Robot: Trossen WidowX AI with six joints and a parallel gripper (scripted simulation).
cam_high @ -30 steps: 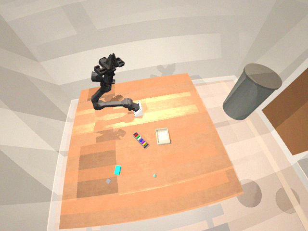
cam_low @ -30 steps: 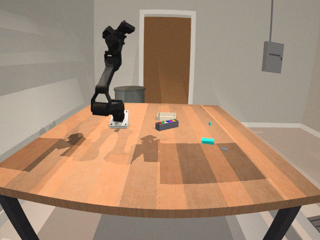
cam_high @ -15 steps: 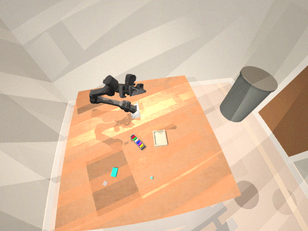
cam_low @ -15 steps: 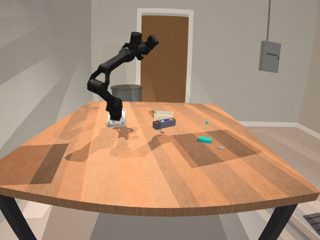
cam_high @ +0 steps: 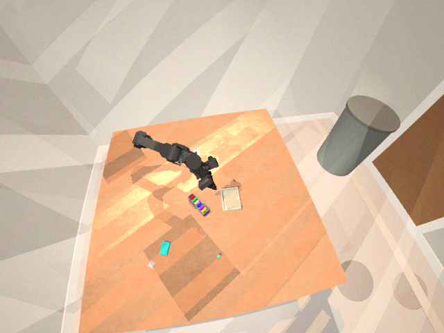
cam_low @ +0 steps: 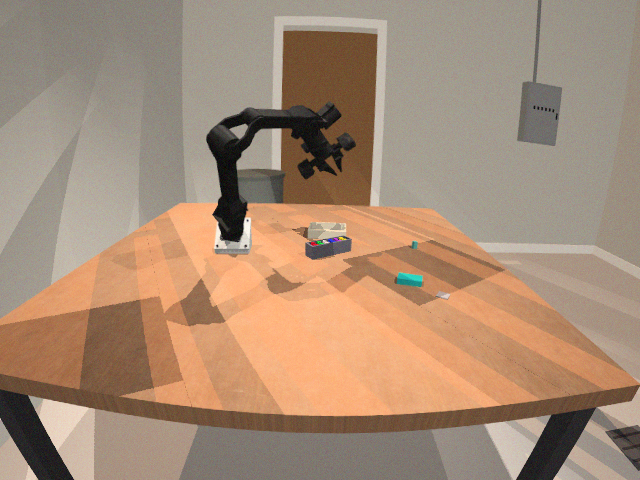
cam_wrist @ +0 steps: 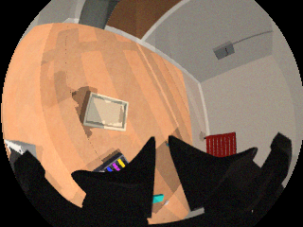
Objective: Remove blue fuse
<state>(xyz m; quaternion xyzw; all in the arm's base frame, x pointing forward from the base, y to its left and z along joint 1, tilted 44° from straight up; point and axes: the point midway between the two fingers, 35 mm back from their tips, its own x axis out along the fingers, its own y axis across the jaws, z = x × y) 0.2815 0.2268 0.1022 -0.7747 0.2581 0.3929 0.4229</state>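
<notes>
Now: the blue fuse 10 mm behind my gripper tip, 100 mm to the right of it and 210 mm below it. Round my gripper tip: pale tray: 30 mm behind, 70 mm to the left, 230 mm below; then small teal cube: 260 mm ahead, 30 mm to the right, 220 mm below; then grey tile: 260 mm ahead, 370 mm to the right, 230 mm below.
</notes>
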